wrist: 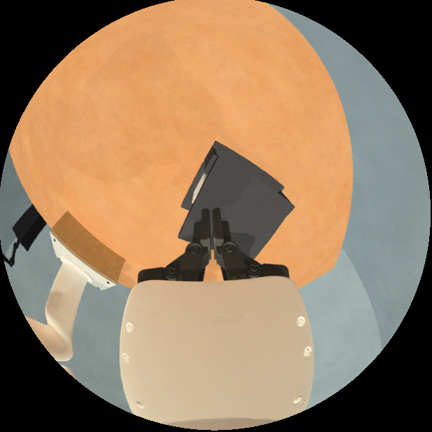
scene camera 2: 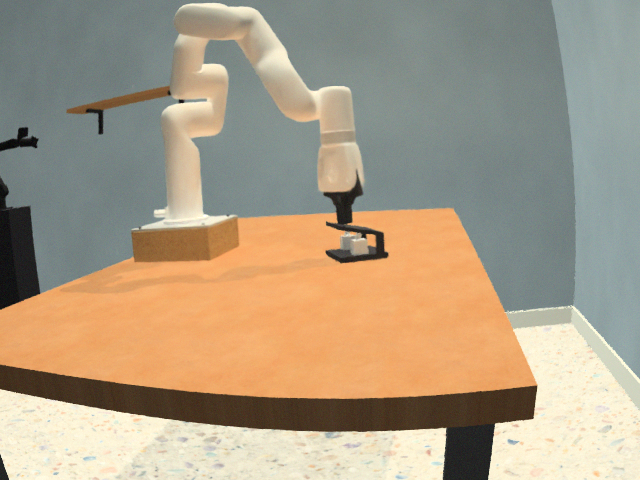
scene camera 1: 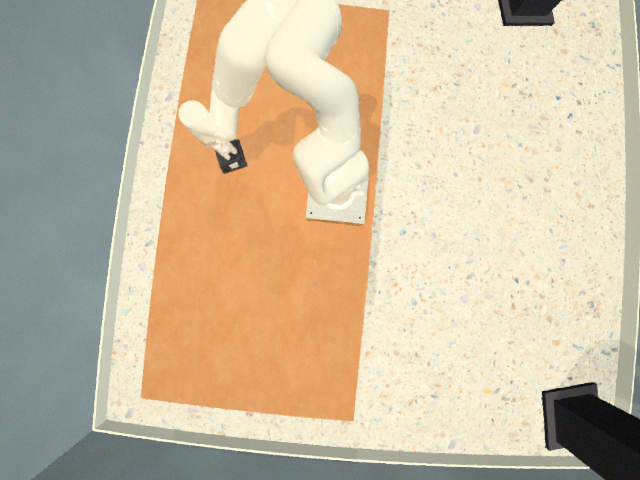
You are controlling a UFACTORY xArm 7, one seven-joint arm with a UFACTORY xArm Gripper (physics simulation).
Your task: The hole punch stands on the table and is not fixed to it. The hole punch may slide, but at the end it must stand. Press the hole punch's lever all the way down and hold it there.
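Frame: origin at the arm's base, x left, y back, z up, level; metres.
Seen in the pictures: gripper, fingertip midpoint: (scene camera 2: 345, 223) (scene camera 1: 230, 156); arm's base, origin of the base link: (scene camera 2: 186, 221).
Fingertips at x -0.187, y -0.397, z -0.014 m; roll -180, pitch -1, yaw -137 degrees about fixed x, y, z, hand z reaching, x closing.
Note:
Offsets run from my fingertips to a thing's top centre. "pt": to the spot under its first point. Level surfaces: height alone.
The black hole punch @[pt dz -0.057, dx -0.002, dy +0.020 m] (scene camera 1: 240, 161) (scene camera 2: 341, 258) (wrist: 235, 167) stands upright on the table, with pale blocks between its base and lever. Its lever @[pt dz -0.012, dx -0.016, dy -0.049 m] (scene camera 2: 368, 228) (wrist: 255, 210) slopes gently up from the hinge post to its free end. That end is above the base, with a gap below it in the scene camera 2 view. My gripper (scene camera 2: 344, 222) (wrist: 211, 219) is shut and empty, pointing down. Its fingertips are at the lever's top near the free end and appear to touch it. The contact spot itself is partly hidden by the fingers.
The arm's base block (scene camera 1: 336, 213) (scene camera 2: 173, 245) (wrist: 92, 247) stands on the table @[dz -0.069 m] (scene camera 1: 248, 310) (scene camera 2: 289, 330) (wrist: 130, 100). The punch is near the table's long edge, away from the base block. A wall shelf (scene camera 2: 124, 99) is behind the arm.

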